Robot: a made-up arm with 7 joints. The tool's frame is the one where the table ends. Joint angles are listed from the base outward.
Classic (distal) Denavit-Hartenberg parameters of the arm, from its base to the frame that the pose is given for. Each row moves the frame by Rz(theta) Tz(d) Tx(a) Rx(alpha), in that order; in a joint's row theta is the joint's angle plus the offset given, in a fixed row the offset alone. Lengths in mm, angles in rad.
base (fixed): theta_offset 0  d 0  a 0  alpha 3.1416
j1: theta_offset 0  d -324.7  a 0  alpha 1.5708
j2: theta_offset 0  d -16.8  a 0  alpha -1.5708
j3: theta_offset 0  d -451  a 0  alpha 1.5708
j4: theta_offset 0  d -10.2  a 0  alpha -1.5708
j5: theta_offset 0  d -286.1  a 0  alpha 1.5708
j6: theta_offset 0  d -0.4  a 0  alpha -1.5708
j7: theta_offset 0  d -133.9  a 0  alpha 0
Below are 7 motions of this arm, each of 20 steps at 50 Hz.
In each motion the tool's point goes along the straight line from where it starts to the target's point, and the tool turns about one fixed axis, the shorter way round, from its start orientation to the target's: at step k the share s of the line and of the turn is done. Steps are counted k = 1, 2, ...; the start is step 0. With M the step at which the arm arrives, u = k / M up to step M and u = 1 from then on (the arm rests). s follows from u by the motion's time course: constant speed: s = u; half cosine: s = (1 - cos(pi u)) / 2; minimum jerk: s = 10 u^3 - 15 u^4 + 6 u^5.
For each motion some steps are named. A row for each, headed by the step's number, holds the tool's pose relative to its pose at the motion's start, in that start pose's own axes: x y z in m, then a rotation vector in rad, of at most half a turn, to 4 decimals.
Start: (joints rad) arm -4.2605 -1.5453 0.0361 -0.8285 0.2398 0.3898 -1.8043
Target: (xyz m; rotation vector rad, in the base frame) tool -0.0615 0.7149 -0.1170 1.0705 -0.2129 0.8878
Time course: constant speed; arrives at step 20
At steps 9, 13, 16, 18, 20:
9: -0.1559 -0.1041 0.0163 0.0516 0.2754 0.4413
13: -0.2252 -0.1503 0.0236 0.0745 0.3979 0.6374
16: -0.2772 -0.1850 0.0291 0.0917 0.4897 0.7845
18: -0.3118 -0.2082 0.0327 0.1031 0.5509 0.8826
20: -0.3465 -0.2313 0.0363 0.1146 0.6121 0.9807

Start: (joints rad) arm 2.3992 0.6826 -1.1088 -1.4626 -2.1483 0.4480 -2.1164
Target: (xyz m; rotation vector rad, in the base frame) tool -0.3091 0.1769 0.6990 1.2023 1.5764 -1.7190
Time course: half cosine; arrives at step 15
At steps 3, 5, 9, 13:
3: 0.0068 0.0087 0.0047 0.0336 -0.0116 0.0154
5: 0.0178 0.0228 0.0124 0.0880 -0.0304 0.0402
9: 0.0466 0.0596 0.0324 0.2304 -0.0796 0.1053
13: 0.0681 0.0871 0.0474 0.3368 -0.1163 0.1539

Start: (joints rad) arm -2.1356 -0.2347 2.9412 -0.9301 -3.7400 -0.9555 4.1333
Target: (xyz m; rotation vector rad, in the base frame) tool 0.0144 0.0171 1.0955 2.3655 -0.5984 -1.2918
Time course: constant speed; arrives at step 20
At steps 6, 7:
6: 0.0158 -0.0072 0.0004 -0.1480 -0.1184 -0.2775
7: 0.0184 -0.0083 0.0005 -0.1727 -0.1381 -0.3237

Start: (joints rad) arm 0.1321 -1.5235 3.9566 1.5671 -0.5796 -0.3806 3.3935
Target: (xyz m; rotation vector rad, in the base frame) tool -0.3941 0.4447 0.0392 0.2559 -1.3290 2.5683
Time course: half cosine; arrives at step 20
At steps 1, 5, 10, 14, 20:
1: -0.0005 -0.0002 -0.0005 0.0002 0.0013 0.0010
5: -0.0120 -0.0040 -0.0107 0.0038 0.0305 0.0244
10: -0.0408 -0.0137 -0.0367 0.0129 0.1040 0.0832
14: -0.0648 -0.0218 -0.0582 0.0205 0.1651 0.1320
20: -0.0816 -0.0275 -0.0734 0.0258 0.2079 0.1663

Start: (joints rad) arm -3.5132 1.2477 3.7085 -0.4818 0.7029 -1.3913 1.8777
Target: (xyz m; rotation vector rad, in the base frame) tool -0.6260 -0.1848 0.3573 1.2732 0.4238 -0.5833
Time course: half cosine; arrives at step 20
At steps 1, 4, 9, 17, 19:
1: 0.0006 0.0002 0.0008 0.0018 -0.0006 0.0029
4: 0.0091 0.0026 0.0119 0.0275 -0.0092 0.0453
9: 0.0403 0.0113 0.0528 0.1214 -0.0407 0.2003
17: 0.0903 0.0253 0.1183 0.2722 -0.0912 0.4489
19: 0.0949 0.0266 0.1243 0.2861 -0.0959 0.4719

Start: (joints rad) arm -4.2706 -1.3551 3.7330 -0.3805 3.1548 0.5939 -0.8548
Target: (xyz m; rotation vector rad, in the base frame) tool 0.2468 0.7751 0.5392 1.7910 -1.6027 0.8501
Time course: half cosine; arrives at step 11
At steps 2, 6, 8, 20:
2: -0.0097 -0.0031 0.0070 -0.0154 0.0201 -0.0032
6: -0.0696 -0.0225 0.0503 -0.1108 0.1444 -0.0232
8: -0.1008 -0.0326 0.0729 -0.1605 0.2092 -0.0336
20: -0.1218 -0.0394 0.0881 -0.1939 0.2528 -0.0406

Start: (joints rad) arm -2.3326 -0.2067 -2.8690 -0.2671 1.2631 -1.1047 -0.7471
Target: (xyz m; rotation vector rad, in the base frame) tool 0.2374 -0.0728 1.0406 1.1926 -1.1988 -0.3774
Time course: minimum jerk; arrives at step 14
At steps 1, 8, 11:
1: 0.0002 -0.0005 0.0002 -0.0013 -0.0001 -0.0009
8: 0.0389 -0.0888 0.0377 -0.2545 -0.0210 -0.1649
11: 0.0573 -0.1307 0.0554 -0.3747 -0.0308 -0.2428

